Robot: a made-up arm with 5 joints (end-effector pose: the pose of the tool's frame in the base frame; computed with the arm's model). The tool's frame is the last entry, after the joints.
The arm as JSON. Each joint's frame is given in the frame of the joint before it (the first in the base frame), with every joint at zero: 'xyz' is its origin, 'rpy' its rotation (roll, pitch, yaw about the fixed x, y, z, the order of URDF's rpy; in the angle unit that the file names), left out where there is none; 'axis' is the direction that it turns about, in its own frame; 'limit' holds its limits. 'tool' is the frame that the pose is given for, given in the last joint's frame.
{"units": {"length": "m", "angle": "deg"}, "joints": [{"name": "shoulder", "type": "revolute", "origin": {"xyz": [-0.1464, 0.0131, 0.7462], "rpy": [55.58, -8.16, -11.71]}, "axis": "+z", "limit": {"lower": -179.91, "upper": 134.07}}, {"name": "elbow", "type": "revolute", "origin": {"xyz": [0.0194, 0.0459, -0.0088], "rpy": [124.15, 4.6, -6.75]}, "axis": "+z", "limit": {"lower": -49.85, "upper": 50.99}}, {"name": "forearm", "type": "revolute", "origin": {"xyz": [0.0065, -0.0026, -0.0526], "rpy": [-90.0, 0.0, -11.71]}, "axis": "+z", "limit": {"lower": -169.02, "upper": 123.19}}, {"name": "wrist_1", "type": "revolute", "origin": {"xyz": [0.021, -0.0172, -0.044], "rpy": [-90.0, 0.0, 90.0]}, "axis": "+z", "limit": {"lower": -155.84, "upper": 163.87}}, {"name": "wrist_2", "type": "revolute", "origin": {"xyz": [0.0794, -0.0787, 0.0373], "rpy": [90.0, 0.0, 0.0]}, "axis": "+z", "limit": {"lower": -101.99, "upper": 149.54}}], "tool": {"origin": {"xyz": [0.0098, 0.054, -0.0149], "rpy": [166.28, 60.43, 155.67]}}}
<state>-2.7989 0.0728 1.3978 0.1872 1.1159</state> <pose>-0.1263 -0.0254 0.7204 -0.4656 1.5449 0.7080</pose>
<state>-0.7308 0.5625 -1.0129 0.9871 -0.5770</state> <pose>0.0835 -0.0027 0.8324 1.8449 2.1888 1.0111</pose>
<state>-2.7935 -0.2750 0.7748 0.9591 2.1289</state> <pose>-0.1053 -0.0948 0.6696 -0.7479 0.9629 1.4306</pose>
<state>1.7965 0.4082 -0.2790 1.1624 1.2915</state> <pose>-0.3159 0.0299 0.7219 -3.0345 -0.6254 0.1568</pose>
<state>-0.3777 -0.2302 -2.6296 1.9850 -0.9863</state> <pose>-0.0542 0.2131 0.8665 0.2383 -1.1414 -0.5488</pose>
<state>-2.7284 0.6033 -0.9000 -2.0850 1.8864</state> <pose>-0.0760 0.0049 0.6501 0.5905 -2.3186 1.9578</pose>
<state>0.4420 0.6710 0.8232 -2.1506 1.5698</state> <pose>-0.0713 0.0814 0.7820 0.1373 -2.3505 -0.0045</pose>
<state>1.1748 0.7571 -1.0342 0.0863 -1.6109</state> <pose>-0.2113 0.0282 0.9212 1.3174 1.7087 1.5613</pose>
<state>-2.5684 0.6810 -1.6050 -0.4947 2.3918</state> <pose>-0.1212 -0.0509 0.7204 0.9520 2.3796 -0.3705</pose>
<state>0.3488 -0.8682 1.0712 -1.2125 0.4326</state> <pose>-0.0900 0.0463 0.7618 -0.1542 1.8942 -2.4259</pose>
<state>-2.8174 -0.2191 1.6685 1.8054 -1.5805</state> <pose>-0.0068 -0.0100 0.5654 1.3114 2.2035 -1.7180</pose>
